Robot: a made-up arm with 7 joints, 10 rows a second.
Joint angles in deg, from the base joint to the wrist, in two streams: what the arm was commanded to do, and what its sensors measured. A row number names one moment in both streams.
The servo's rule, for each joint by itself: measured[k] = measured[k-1] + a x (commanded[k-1-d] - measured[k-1]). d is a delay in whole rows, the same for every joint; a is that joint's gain. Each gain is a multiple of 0.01, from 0.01 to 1. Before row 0 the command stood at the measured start. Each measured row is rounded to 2 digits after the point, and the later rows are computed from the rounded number. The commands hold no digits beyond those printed.
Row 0, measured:
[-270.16 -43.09 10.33 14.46 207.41 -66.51 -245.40]
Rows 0 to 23, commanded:
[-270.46 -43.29 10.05 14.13 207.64 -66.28 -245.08]
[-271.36 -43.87 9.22 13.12 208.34 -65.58 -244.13]
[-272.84 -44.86 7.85 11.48 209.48 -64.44 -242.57]
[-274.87 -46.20 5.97 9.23 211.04 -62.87 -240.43]
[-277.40 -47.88 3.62 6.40 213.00 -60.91 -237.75]
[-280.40 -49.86 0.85 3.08 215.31 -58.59 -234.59]
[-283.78 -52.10 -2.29 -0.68 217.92 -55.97 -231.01]
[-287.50 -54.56 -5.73 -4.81 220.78 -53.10 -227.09]
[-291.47 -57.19 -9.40 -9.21 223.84 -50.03 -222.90]
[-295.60 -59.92 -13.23 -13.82 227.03 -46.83 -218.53]
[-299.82 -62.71 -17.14 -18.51 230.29 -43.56 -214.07]
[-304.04 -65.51 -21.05 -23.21 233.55 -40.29 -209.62]
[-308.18 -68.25 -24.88 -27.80 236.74 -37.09 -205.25]
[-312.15 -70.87 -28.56 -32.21 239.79 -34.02 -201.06]
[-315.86 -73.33 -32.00 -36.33 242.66 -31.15 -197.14]
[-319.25 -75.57 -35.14 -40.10 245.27 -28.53 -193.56]
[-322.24 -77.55 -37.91 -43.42 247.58 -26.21 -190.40]
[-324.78 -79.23 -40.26 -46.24 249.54 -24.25 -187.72]
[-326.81 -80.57 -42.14 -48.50 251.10 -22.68 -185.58]
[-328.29 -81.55 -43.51 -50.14 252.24 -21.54 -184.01]
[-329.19 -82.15 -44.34 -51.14 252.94 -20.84 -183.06]
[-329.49 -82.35 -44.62 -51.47 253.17 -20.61 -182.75]
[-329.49 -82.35 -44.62 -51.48 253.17 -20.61 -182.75]
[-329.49 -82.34 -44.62 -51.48 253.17 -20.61 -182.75]
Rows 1 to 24, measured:
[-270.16 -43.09 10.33 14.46 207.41 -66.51 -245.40]
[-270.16 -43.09 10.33 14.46 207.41 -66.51 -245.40]
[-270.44 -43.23 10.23 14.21 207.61 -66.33 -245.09]
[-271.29 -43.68 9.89 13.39 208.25 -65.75 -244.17]
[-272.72 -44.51 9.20 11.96 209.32 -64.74 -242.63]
[-274.70 -45.69 8.10 9.91 210.82 -63.30 -240.52]
[-277.18 -47.22 6.58 7.28 212.72 -61.46 -237.86]
[-280.14 -49.07 4.63 4.13 214.97 -59.25 -234.72]
[-283.49 -51.19 2.28 0.52 217.54 -56.72 -231.16]
[-287.18 -53.55 -0.44 -3.48 220.36 -53.93 -227.25]
[-291.13 -56.10 -3.49 -7.78 223.39 -50.93 -223.07]
[-295.24 -58.77 -6.80 -12.31 226.56 -47.77 -218.71]
[-299.45 -61.53 -10.32 -16.96 229.81 -44.53 -214.26]
[-303.67 -64.32 -13.97 -21.65 233.06 -41.27 -209.81]
[-307.82 -67.07 -17.68 -26.26 236.26 -38.05 -205.43]
[-311.80 -69.73 -21.38 -30.72 239.33 -34.95 -201.23]
[-315.54 -72.25 -24.99 -34.93 242.23 -32.02 -197.30]
[-318.95 -74.57 -28.44 -38.81 244.87 -29.33 -193.71]
[-321.98 -76.66 -31.66 -42.27 247.23 -26.93 -190.53]
[-324.56 -78.46 -34.58 -45.25 249.24 -24.87 -187.83]
[-326.63 -79.94 -37.15 -47.69 250.86 -23.18 -185.67]
[-328.16 -81.07 -39.31 -49.53 252.06 -21.92 -184.08]
[-329.11 -81.83 -41.02 -50.74 252.83 -21.09 -183.10]
[-329.46 -82.19 -42.24 -51.29 253.13 -20.72 -182.76]
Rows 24 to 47, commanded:
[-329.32 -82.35 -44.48 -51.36 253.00 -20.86 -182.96]
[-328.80 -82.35 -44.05 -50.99 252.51 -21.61 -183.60]
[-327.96 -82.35 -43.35 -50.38 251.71 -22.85 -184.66]
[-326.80 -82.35 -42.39 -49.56 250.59 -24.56 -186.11]
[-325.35 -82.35 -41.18 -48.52 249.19 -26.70 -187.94]
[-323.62 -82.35 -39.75 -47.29 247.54 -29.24 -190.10]
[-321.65 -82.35 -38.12 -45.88 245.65 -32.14 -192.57]
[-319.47 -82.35 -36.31 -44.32 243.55 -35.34 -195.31]
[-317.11 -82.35 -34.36 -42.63 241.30 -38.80 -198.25]
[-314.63 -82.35 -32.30 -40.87 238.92 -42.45 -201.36]
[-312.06 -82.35 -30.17 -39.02 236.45 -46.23 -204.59]
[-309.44 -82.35 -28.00 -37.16 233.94 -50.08 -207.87]
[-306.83 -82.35 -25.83 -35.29 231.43 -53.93 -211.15]
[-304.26 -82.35 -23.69 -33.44 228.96 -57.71 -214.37]
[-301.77 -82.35 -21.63 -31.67 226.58 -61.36 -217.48]
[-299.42 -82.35 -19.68 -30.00 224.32 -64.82 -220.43]
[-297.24 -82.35 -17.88 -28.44 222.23 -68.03 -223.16]
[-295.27 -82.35 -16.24 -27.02 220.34 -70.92 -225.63]
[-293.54 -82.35 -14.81 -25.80 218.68 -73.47 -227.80]
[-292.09 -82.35 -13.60 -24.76 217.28 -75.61 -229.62]
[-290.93 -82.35 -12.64 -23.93 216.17 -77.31 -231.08]
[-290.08 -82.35 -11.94 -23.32 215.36 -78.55 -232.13]
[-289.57 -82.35 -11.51 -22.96 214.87 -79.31 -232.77]
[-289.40 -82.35 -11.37 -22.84 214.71 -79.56 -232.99]
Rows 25 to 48, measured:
[-329.49 -82.30 -43.05 -51.43 253.16 -20.64 -182.75]
[-329.49 -82.33 -43.58 -51.47 253.17 -20.62 -182.75]
[-329.33 -82.34 -43.89 -51.39 253.02 -20.80 -182.95]
[-328.84 -82.35 -43.94 -51.09 252.58 -21.42 -183.57]
[-328.03 -82.35 -43.74 -50.56 251.82 -22.52 -184.62]
[-326.90 -82.35 -43.28 -49.81 250.75 -24.09 -186.05]
[-325.47 -82.35 -42.57 -48.84 249.39 -26.10 -187.86]
[-323.77 -82.35 -41.61 -47.68 247.78 -28.52 -190.01]
[-321.82 -82.35 -40.42 -46.33 245.93 -31.31 -192.47]
[-319.66 -82.35 -39.02 -44.82 243.86 -34.41 -195.20]
[-317.31 -82.35 -37.44 -43.18 241.63 -37.79 -198.13]
[-314.84 -82.35 -35.69 -41.45 239.27 -41.38 -201.23]
[-312.28 -82.35 -33.81 -39.63 236.82 -45.11 -204.46]
[-309.67 -82.35 -31.83 -37.78 234.31 -48.94 -207.73]
[-307.06 -82.35 -29.79 -35.91 231.80 -52.78 -211.01]
[-304.48 -82.35 -27.72 -34.06 229.33 -56.58 -214.24]
[-301.99 -82.35 -25.65 -32.27 226.94 -60.26 -217.35]
[-299.63 -82.35 -23.62 -30.57 224.66 -63.77 -220.31]
[-297.43 -82.35 -21.67 -28.97 222.55 -67.05 -223.05]
[-295.44 -82.35 -19.82 -27.51 220.63 -70.03 -225.53]
[-293.69 -82.35 -18.12 -26.23 218.93 -72.68 -227.71]
[-292.22 -82.35 -16.58 -25.13 217.49 -74.94 -229.54]
[-291.03 -82.35 -15.24 -24.23 216.34 -76.76 -231.02]
[-290.16 -82.35 -14.12 -23.55 215.49 -78.14 -232.09]

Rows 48 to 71, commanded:
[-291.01 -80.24 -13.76 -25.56 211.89 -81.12 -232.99]
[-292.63 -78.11 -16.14 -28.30 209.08 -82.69 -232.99]
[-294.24 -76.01 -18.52 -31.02 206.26 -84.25 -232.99]
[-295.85 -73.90 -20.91 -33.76 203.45 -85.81 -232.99]
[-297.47 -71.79 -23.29 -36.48 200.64 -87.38 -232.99]
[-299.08 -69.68 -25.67 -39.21 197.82 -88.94 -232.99]
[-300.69 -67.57 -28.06 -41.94 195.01 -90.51 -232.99]
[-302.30 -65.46 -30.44 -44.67 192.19 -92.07 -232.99]
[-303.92 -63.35 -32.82 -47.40 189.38 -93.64 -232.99]
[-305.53 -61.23 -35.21 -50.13 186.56 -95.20 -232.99]
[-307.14 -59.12 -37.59 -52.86 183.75 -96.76 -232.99]
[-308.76 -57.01 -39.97 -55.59 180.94 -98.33 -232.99]
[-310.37 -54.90 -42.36 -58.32 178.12 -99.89 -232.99]
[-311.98 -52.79 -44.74 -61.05 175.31 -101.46 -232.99]
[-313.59 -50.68 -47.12 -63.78 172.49 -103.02 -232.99]
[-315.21 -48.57 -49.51 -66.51 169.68 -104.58 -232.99]
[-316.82 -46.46 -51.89 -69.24 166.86 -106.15 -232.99]
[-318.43 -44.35 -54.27 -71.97 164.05 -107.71 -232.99]
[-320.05 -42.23 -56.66 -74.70 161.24 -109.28 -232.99]
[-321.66 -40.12 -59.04 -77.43 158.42 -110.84 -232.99]
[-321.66 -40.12 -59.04 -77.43 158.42 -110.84 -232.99]
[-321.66 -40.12 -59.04 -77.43 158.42 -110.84 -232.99]
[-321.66 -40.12 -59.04 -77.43 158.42 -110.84 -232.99]
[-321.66 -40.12 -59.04 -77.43 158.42 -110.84 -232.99]
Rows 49 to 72, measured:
[-289.62 -82.35 -13.23 -23.11 214.95 -79.04 -232.74]
[-289.42 -82.35 -12.60 -22.91 214.74 -79.44 -232.98]
[-290.88 -80.87 -12.99 -24.90 212.26 -80.73 -232.99]
[-292.49 -78.94 -14.06 -27.45 209.49 -82.24 -232.99]
[-294.10 -76.89 -15.58 -30.13 206.68 -83.79 -232.99]
[-295.71 -74.80 -17.39 -32.85 203.87 -85.35 -232.99]
[-297.33 -72.69 -19.40 -35.57 201.06 -86.91 -232.99]
[-298.94 -70.58 -21.53 -38.30 198.24 -88.47 -232.99]
[-300.55 -68.47 -23.75 -41.03 195.43 -90.04 -232.99]
[-302.16 -66.36 -26.02 -43.76 192.61 -91.60 -232.99]
[-303.78 -64.25 -28.33 -46.49 189.80 -93.17 -232.99]
[-305.39 -62.14 -30.67 -49.22 186.98 -94.73 -232.99]
[-307.00 -60.03 -33.02 -51.95 184.17 -96.29 -232.99]
[-308.62 -57.92 -35.38 -54.68 181.36 -97.86 -232.99]
[-310.23 -55.81 -37.75 -57.41 178.54 -99.42 -232.99]
[-311.84 -53.70 -40.13 -60.14 175.73 -100.99 -232.99]
[-313.45 -51.59 -42.51 -62.87 172.91 -102.55 -232.99]
[-315.07 -49.48 -44.89 -65.60 170.10 -104.11 -232.99]
[-316.68 -47.37 -47.27 -68.33 167.28 -105.68 -232.99]
[-318.29 -45.26 -49.65 -71.06 164.47 -107.24 -232.99]
[-319.91 -43.14 -52.03 -73.79 161.66 -108.81 -232.99]
[-321.52 -41.03 -54.41 -76.52 158.84 -110.37 -232.99]
[-321.65 -40.39 -55.98 -77.20 158.47 -110.73 -232.99]
[-321.66 -40.20 -57.02 -77.37 158.43 -110.81 -232.99]

